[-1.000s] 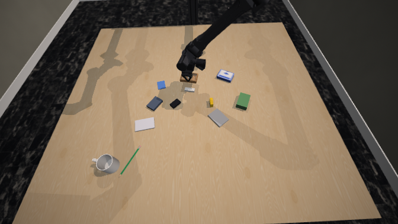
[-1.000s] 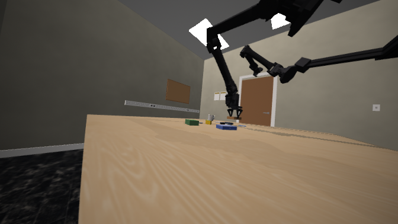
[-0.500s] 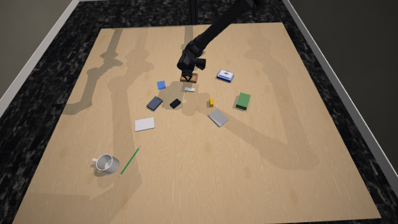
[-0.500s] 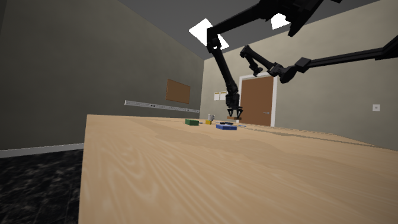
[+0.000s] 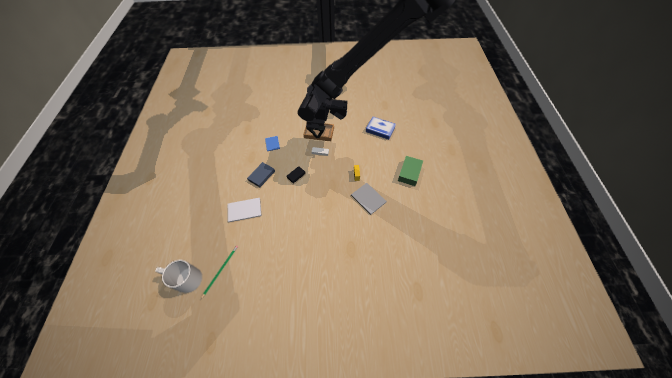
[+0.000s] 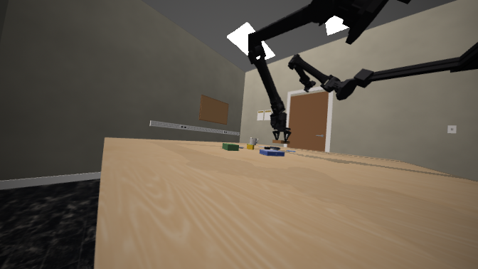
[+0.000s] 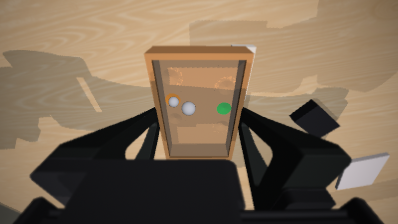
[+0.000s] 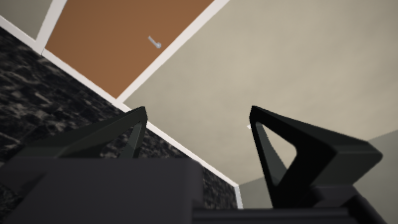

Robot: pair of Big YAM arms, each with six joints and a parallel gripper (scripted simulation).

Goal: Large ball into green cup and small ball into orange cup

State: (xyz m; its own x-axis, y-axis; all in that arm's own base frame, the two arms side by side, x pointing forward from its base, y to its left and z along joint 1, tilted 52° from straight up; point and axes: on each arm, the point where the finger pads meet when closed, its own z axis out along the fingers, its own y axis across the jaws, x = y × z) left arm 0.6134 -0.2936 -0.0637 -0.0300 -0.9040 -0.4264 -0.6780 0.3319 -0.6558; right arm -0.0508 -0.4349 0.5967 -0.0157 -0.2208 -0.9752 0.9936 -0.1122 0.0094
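The covered wooden puzzle is 2 cm below my left hand. Also, from my left hand: black block (15 cm ahead, 11 cm to the right, 7 cm below); then white block (5 cm ahead, 1 cm to the right, 8 cm below); then yellow block (18 cm ahead, 12 cm to the left, 7 cm below).
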